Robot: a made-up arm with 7 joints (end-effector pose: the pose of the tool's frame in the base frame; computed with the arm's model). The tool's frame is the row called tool.
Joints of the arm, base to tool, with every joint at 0 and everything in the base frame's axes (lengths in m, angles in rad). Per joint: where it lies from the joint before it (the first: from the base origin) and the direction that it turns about. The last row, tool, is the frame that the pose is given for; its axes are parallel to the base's.
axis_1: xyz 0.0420 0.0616 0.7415 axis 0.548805 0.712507 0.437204
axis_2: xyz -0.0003 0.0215 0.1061 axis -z
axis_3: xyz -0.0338 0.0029 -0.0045 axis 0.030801 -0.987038 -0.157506
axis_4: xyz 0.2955 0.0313 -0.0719 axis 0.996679 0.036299 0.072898
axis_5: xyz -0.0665 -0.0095 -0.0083 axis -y
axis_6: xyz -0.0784 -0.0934 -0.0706 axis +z
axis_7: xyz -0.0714 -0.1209 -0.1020 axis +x
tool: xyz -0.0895 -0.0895 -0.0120
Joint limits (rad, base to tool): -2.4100..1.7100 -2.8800..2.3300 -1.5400..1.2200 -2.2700..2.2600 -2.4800..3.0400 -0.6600..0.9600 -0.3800..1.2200
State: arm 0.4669 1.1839 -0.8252 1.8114 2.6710 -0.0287 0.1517
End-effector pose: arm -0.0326 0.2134 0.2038 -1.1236 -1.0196 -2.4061
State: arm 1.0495 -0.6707 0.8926 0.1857 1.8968 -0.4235 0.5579
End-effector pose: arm 0.5904 0.4367 0.7645 2.1506 -1.7651 -0.8156
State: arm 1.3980 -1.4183 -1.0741 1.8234 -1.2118 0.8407 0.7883
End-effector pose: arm -0.0480 -0.2413 0.4857 0.0031 -1.5286 0.1221
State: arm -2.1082 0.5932 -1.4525 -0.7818 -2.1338 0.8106 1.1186
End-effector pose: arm -0.1075 0.1760 0.9294 2.4007 0.4747 -1.4041
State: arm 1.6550 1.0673 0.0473 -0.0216 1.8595 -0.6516 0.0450
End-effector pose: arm -0.1376 -0.0243 0.2478 0.1701 -0.4754 -0.8208
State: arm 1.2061 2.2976 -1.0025 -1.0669 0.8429 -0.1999 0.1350
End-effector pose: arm -0.2300 -0.0225 1.0263 -0.4486 1.4866 -0.5971
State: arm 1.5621 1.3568 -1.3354 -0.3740 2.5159 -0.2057 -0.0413
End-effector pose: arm -0.4168 -0.0145 0.5771 0.1834 0.1451 -0.3476
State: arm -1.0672 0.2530 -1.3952 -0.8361 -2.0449 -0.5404 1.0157
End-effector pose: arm 0.3306 0.2129 0.9155 -0.6461 1.4604 -2.4035
